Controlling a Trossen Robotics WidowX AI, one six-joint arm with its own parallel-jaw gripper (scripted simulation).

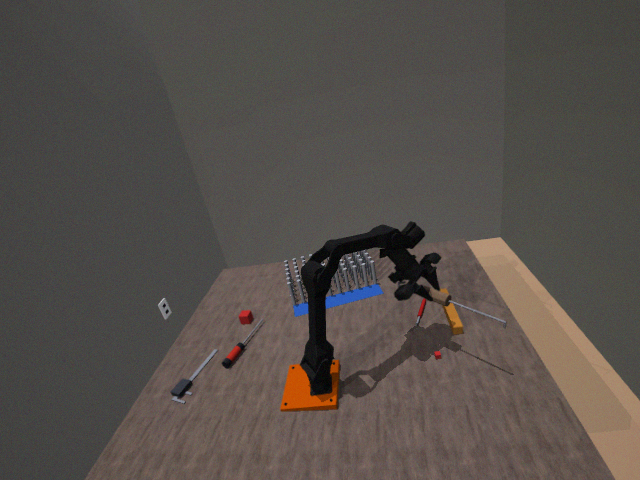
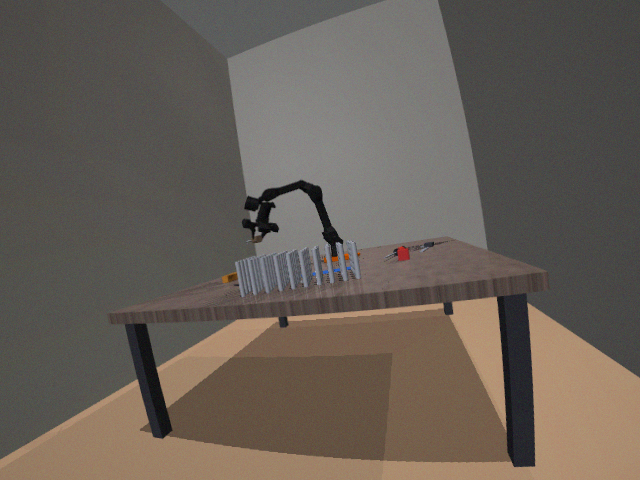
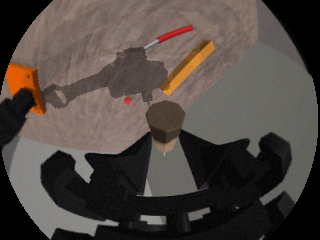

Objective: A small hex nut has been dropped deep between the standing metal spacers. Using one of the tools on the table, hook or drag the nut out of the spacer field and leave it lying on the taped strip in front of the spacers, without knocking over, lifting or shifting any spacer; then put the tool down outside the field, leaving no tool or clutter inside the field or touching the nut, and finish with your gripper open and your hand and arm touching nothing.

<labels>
My gripper [image 1: 435, 296] carries a hook tool [image 3: 165, 120].
</labels>
